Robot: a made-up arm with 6 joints.
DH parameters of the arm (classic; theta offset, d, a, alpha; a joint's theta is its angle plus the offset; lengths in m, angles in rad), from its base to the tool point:
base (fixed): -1.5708 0.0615 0 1.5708
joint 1: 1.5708 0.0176 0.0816 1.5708
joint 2: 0 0.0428 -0.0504 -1.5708
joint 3: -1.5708 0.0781 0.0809 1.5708
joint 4: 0 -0.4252 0.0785 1.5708
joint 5: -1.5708 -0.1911 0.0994 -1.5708
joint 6: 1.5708 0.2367 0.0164 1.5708
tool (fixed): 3.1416 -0.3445 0 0
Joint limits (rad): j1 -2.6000..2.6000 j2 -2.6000..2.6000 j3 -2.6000..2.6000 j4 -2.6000..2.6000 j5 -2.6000..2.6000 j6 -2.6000..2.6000
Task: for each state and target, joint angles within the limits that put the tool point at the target. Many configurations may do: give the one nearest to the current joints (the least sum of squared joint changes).
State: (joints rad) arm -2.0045 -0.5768 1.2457 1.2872 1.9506 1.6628
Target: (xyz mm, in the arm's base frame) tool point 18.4 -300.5 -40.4
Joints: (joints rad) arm -2.0764 -0.4501 1.3169 1.2315 2.1543 1.6612
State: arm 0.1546 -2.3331 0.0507 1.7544 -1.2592 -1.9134
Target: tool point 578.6 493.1 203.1
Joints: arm -0.1994 -1.9437 0.1672 1.4613 -1.1269 -1.6742
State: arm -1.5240 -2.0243 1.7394 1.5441 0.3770 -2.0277
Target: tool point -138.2 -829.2 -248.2
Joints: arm -2.1123 -2.2968 2.0521 1.4839 0.6458 -1.8187
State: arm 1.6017 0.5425 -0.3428 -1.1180 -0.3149 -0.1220
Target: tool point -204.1 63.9 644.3
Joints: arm 1.4629 0.6681 -0.0299 -0.6267 -0.0886 -0.2508
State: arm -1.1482 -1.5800 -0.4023 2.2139 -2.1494 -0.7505
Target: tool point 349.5 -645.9 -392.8
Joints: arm -1.4092 -1.2442 -1.0519 1.3533 -1.9175 -0.4562
